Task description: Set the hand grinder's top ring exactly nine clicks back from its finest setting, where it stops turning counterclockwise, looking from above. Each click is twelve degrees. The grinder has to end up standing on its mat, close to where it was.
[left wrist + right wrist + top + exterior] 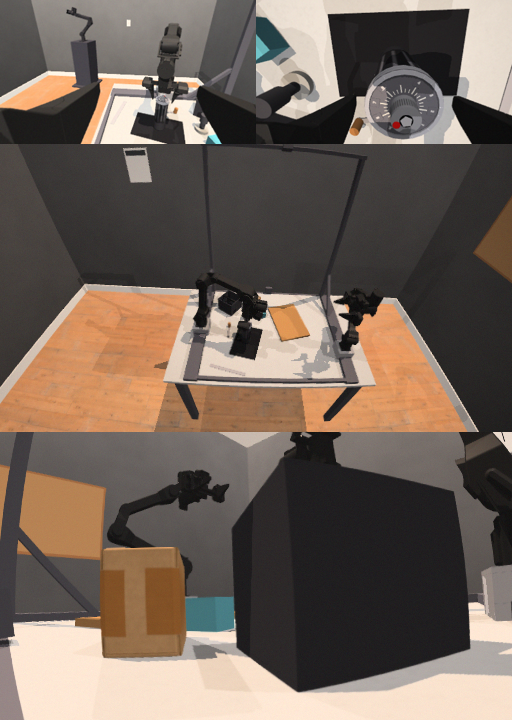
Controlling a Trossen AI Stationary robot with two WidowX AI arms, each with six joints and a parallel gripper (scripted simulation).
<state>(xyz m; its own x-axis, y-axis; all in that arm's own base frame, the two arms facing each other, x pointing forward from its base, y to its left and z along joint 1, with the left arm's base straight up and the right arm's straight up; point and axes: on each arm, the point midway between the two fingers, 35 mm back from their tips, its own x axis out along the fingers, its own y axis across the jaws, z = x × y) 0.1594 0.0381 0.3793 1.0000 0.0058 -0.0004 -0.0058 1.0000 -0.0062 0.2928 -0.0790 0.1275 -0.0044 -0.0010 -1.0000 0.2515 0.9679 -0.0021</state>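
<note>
Right now my right hand is 30 mm above the grey top ring. From my right hand the other things lie so: black mat (180 mm below, 10 mm to the left); then teal block (230 mm behind, 160 mm below, 60 mm to the left); then orange-knobbed handle (170 mm below, 120 mm to the right, 50 mm behind).
</note>
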